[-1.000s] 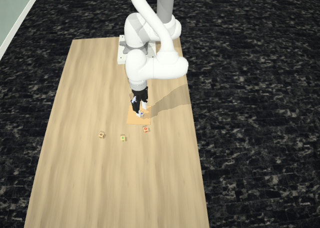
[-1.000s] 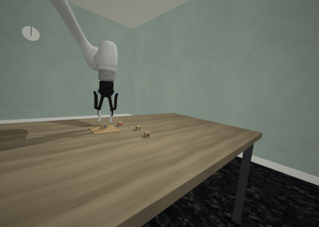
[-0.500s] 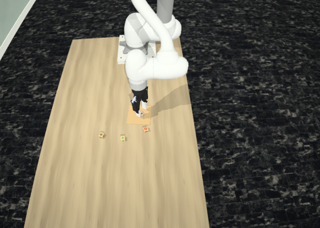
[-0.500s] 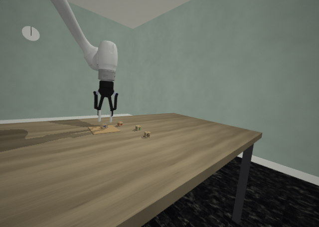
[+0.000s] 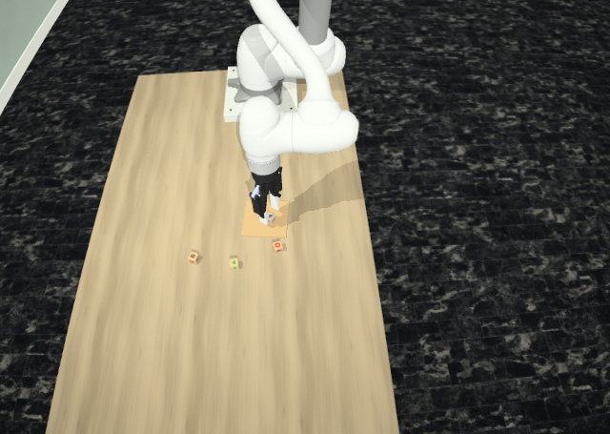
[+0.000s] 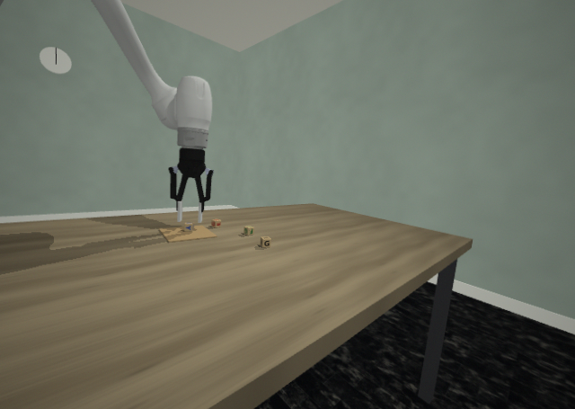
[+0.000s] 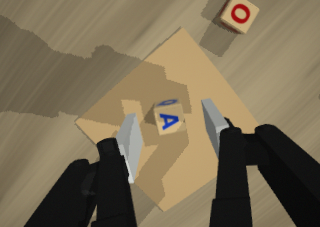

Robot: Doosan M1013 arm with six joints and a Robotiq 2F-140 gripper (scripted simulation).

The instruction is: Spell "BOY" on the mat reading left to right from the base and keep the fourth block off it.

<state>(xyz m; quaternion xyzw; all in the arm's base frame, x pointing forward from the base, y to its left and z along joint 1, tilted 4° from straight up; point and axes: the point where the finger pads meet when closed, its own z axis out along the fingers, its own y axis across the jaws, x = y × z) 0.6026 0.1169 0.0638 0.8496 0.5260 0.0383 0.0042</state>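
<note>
The tan square mat is 60 mm below my hand, 20 mm to the right of it and 10 mm behind it.
</note>
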